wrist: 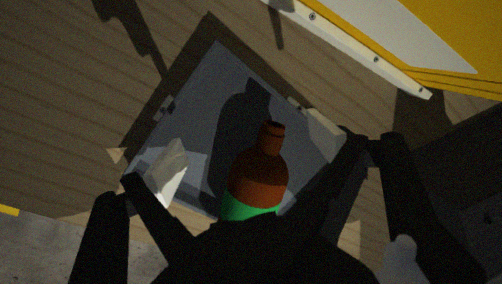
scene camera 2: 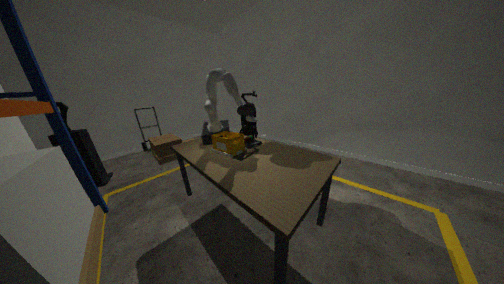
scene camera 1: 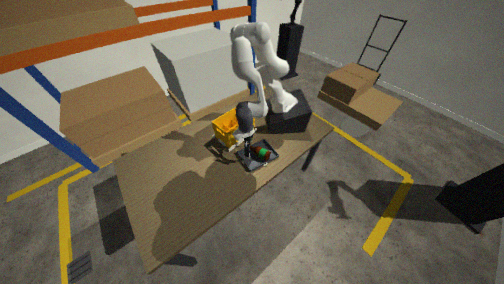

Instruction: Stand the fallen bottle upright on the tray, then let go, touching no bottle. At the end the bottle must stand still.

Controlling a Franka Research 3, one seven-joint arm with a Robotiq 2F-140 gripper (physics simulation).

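Note:
The fallen bottle [scene camera 1: 263,152] [wrist: 258,175], brown with a green band, lies on its side on the dark grey tray [scene camera 1: 251,164] [wrist: 197,102]. In the wrist view its neck points up the frame and its lower part is hidden behind the gripper's body. My gripper [scene camera 1: 247,154] [wrist: 245,137] is open and empty. In the wrist view its pale fingertips show on either side of the bottle, near its shoulder and neck, with space between each and the bottle. Its height above the tray is hard to tell. In scene camera 2 the bottle is too small and dark to make out.
A yellow crate [scene camera 1: 224,131] [scene camera 2: 228,143] [wrist: 450,37] stands on the table [scene camera 1: 200,200] [scene camera 2: 280,190] close beside the tray, with a pale strip along its base. The arm's black base block [scene camera 1: 290,117] is behind. The table's long edge runs near the tray.

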